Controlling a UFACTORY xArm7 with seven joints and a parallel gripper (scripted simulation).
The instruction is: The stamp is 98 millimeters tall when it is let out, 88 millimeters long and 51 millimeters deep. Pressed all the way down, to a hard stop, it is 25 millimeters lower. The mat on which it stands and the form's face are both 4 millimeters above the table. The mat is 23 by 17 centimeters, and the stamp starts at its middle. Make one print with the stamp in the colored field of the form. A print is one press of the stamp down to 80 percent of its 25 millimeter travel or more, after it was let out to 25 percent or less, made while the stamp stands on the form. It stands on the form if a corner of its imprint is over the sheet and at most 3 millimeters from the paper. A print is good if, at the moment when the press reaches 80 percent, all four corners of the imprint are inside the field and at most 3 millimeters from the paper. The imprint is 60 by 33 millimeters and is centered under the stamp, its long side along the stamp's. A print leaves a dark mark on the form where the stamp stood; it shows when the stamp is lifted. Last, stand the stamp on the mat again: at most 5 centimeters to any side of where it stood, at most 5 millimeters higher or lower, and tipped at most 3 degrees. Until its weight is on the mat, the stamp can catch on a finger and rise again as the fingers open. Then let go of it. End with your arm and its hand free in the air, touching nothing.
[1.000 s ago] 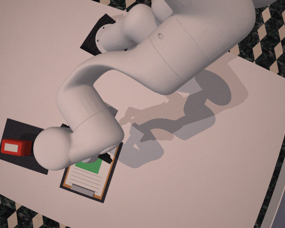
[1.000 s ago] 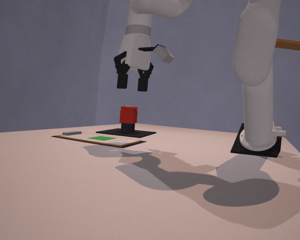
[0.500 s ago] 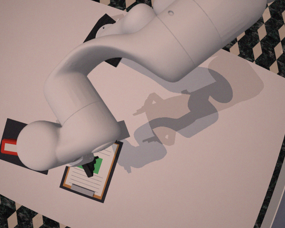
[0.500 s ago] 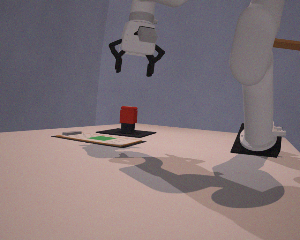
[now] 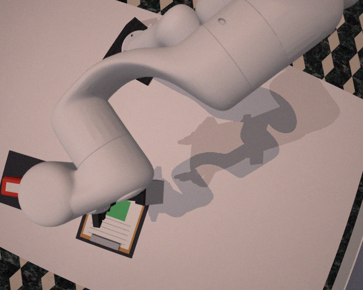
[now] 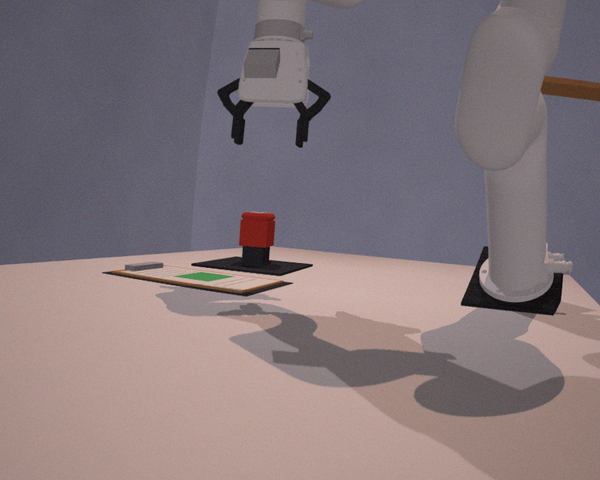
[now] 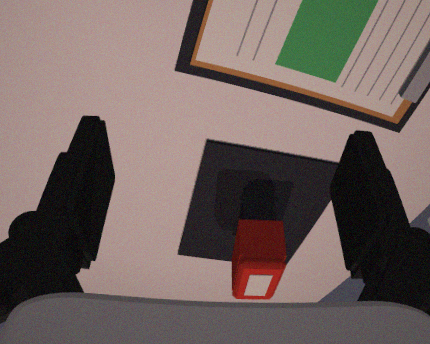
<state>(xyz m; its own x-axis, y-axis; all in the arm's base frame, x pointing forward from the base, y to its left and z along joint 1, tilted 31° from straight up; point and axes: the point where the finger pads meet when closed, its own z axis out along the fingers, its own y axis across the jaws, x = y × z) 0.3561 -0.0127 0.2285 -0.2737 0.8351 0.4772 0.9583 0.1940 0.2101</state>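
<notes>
The red stamp lies 27 cm to the right of my hand, 16 cm below it and 14 cm ahead of it. From my hand the other things lie so: dark mat 27 cm to the right, 21 cm below, 14 cm ahead; clipboard 21 cm below, 12 cm ahead; black stamp foot 27 cm to the right, 20 cm below, 14 cm ahead.
</notes>
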